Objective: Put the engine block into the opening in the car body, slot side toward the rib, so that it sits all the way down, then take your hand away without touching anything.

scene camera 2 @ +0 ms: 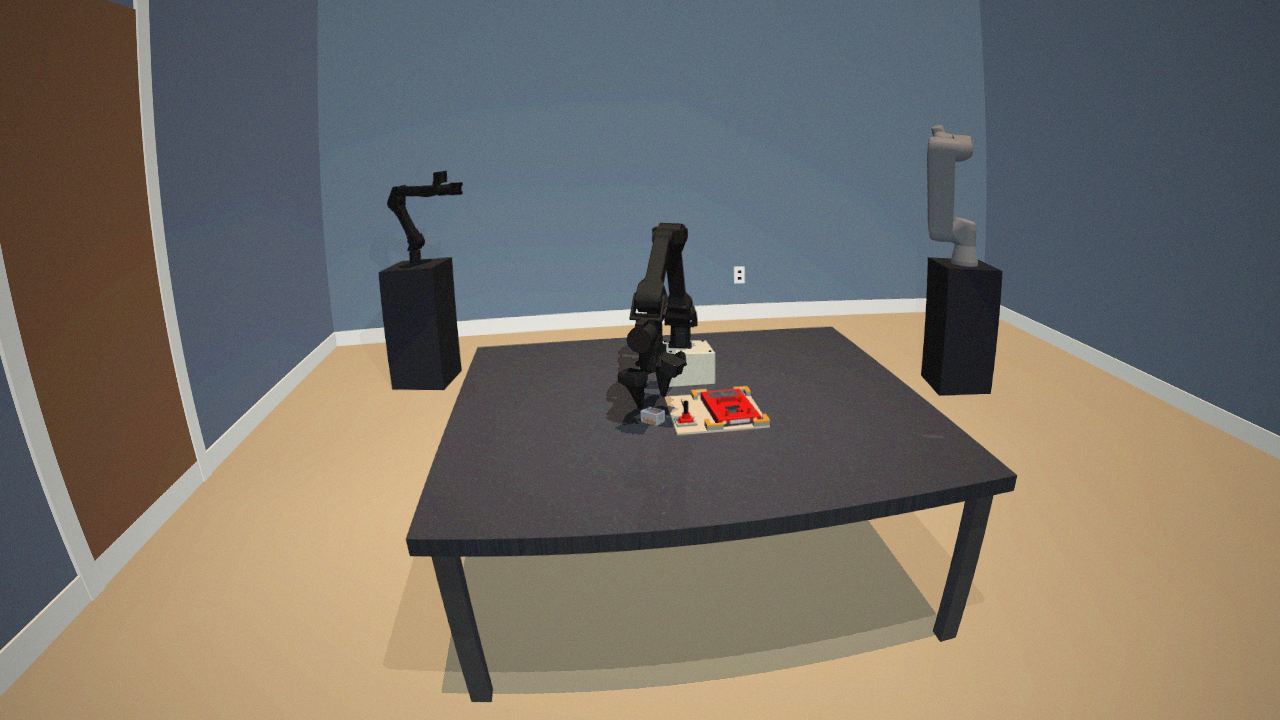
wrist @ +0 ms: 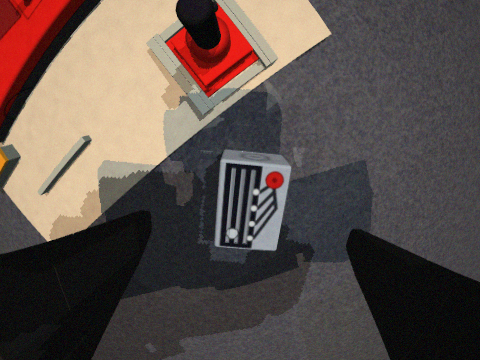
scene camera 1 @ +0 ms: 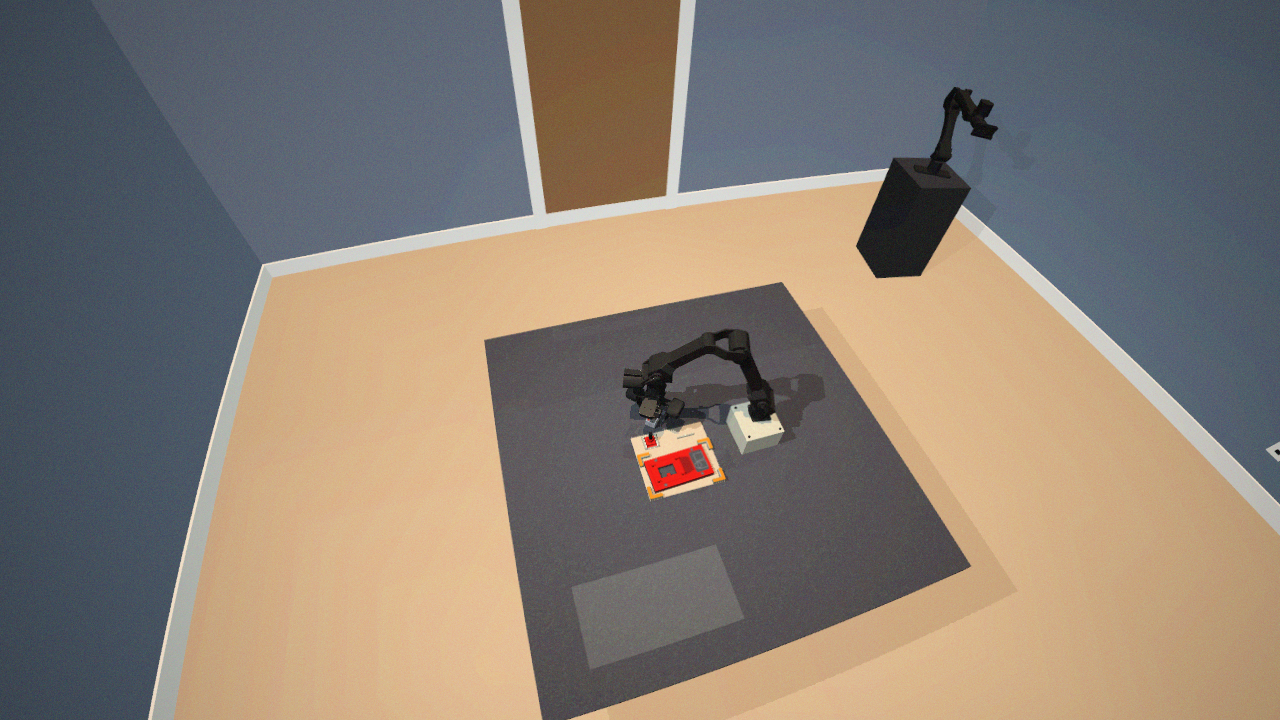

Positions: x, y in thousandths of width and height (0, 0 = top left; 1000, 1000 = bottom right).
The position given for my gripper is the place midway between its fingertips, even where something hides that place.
Note:
My gripper (scene camera 2: 510, 559) is open, with nothing in its grasp. I also see an engine block (wrist: 526, 515).
My gripper also shows in the wrist view (wrist: 528, 643) and in scene camera 1 (scene camera 1: 511, 574).

